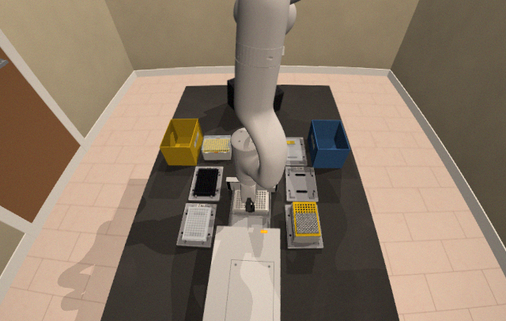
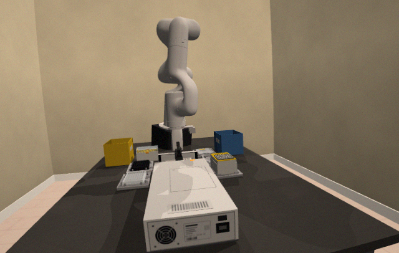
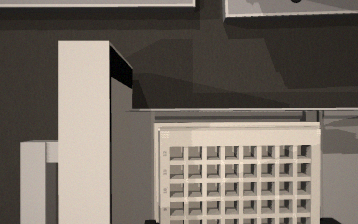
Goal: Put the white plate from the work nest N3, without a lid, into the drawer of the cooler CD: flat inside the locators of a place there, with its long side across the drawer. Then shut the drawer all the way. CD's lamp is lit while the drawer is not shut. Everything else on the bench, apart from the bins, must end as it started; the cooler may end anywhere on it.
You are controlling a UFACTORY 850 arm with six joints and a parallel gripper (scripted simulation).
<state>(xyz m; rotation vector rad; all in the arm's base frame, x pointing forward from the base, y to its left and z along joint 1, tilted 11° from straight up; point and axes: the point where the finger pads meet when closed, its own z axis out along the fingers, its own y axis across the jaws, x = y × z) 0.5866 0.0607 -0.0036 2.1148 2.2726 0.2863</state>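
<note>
Right now the white well plate is 10 mm below my hand. Also, from my hand: yellow tip box (60 mm ahead, 190 mm to the left, 10 mm above); cooler CD (190 mm ahead, 20 mm to the left, 10 mm below); drawer (30 mm ahead, 10 mm below).
</note>
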